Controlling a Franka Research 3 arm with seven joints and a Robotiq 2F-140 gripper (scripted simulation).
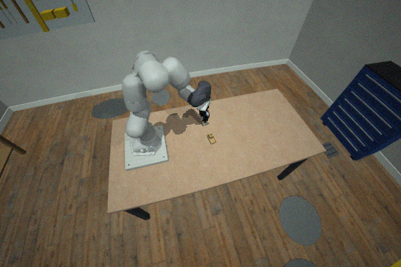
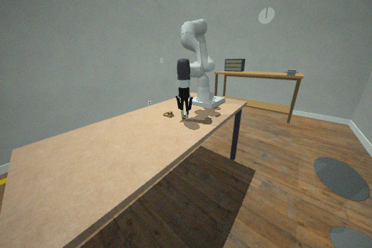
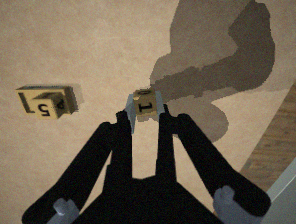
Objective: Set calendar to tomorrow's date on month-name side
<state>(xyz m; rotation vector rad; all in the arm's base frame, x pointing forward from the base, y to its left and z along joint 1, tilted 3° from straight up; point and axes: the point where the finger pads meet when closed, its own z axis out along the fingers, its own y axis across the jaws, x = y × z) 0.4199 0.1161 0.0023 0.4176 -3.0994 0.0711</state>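
The wooden digit cube lies 3 cm below my hand. From my hand the other things lie so: wooden tray 2 cm ahead, 16 cm to the right, 4 cm below.
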